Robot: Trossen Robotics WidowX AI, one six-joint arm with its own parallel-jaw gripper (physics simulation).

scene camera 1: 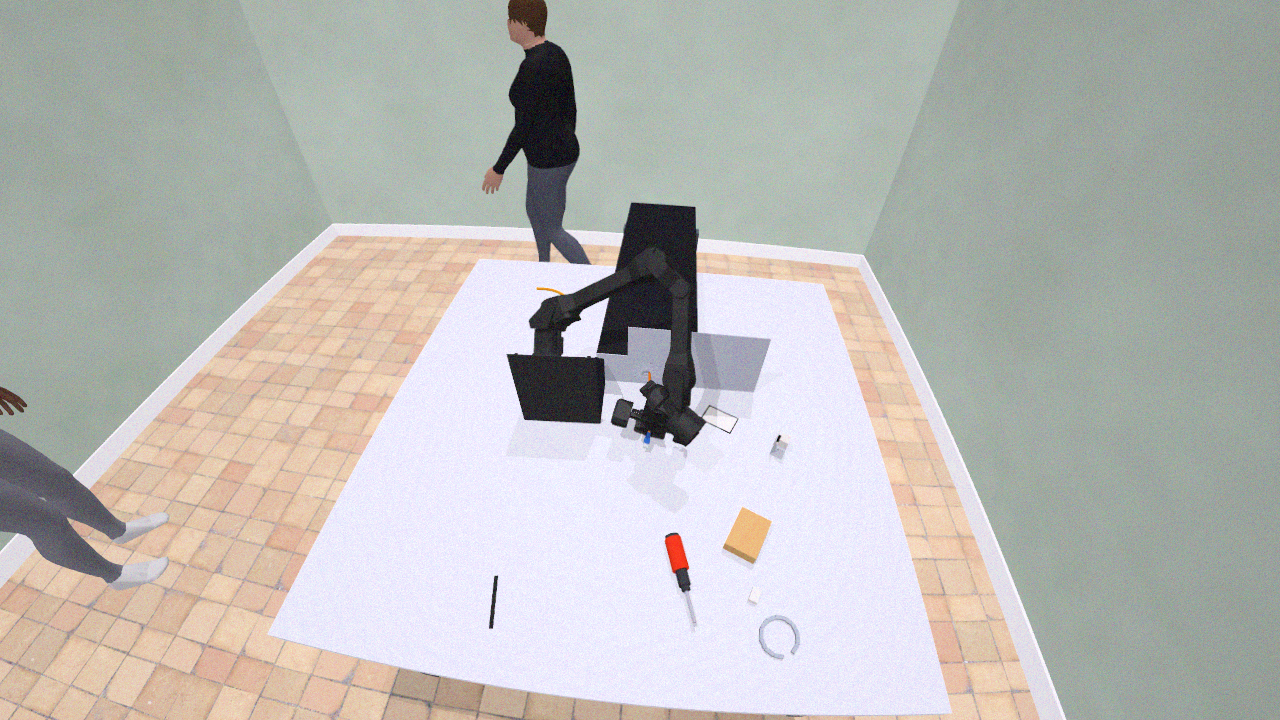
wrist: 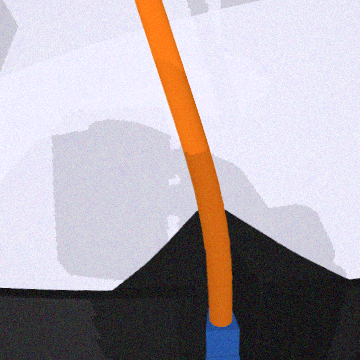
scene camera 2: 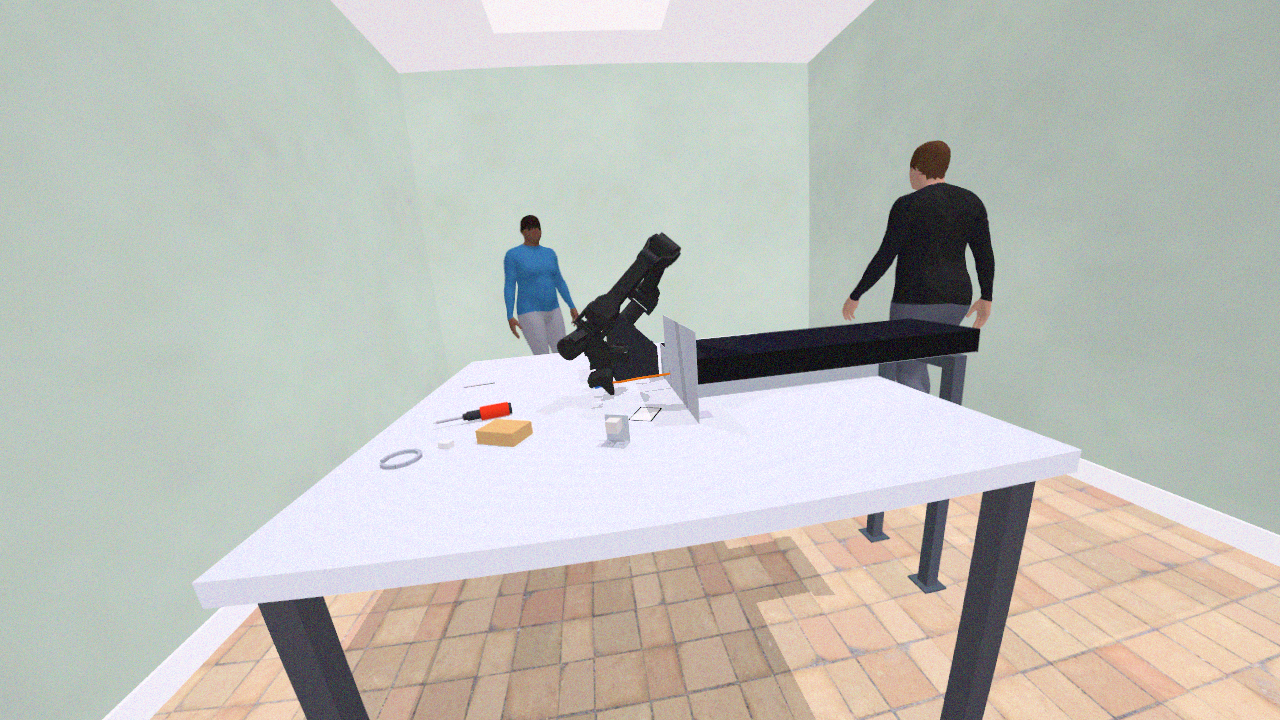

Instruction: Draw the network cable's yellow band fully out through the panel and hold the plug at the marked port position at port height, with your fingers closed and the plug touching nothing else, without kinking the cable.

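Frame: origin at the arm's base, x ahead, y left, z up, level; centimetres.
Seen in the pictures: gripper, fingertip midpoint: (scene camera 1: 647, 434) (scene camera 2: 612, 394); arm's base at its link origin: (scene camera 1: 547, 355) (scene camera 2: 625, 320).
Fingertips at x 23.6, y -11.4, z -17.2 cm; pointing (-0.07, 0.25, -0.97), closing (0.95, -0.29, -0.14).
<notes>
Offsets run from my fingertips to a thing's top centre. "spot": to the spot under its first point.
My gripper (scene camera 1: 648, 431) (scene camera 2: 603, 385) is shut on the network cable's plug in front of the grey panel @(dx +13.1, dy +14.9, dz +20.0 cm) (scene camera 1: 738, 365) (scene camera 2: 682, 367), above the table. The plug's blue part @(spot: dx -0.8, dy -3.5, dz +3.4 cm) (scene camera 1: 646, 438) (wrist: 222, 344) shows at the fingers. The orange cable (scene camera 1: 648, 377) (scene camera 2: 640, 377) (wrist: 197, 142) runs from it to the panel in a gentle bend, with no kink in the part that shows. No yellow band can be told apart on it. A black-outlined rectangle @(spot: dx +16.5, dy +7.0, dz +0.0 cm) (scene camera 1: 708, 409) (scene camera 2: 658, 409) lies on the table beside the gripper; whether it marks the port position is unclear.
A black upright board (scene camera 1: 556, 387) stands left of the gripper. A small bracket with a pale block @(dx +31.9, dy -6.5, dz +5.6 cm) (scene camera 1: 779, 445) (scene camera 2: 615, 429), an orange-tan box @(dx +18.8, dy -28.0, dz +2.9 cm) (scene camera 1: 747, 534) (scene camera 2: 503, 432), a red screwdriver @(dx +4.0, dy -36.1, dz +3.3 cm) (scene camera 1: 677, 552) (scene camera 2: 494, 411) and a grey open ring @(dx +21.0, dy -48.4, dz +0.7 cm) (scene camera 1: 761, 634) are on the table.
</notes>
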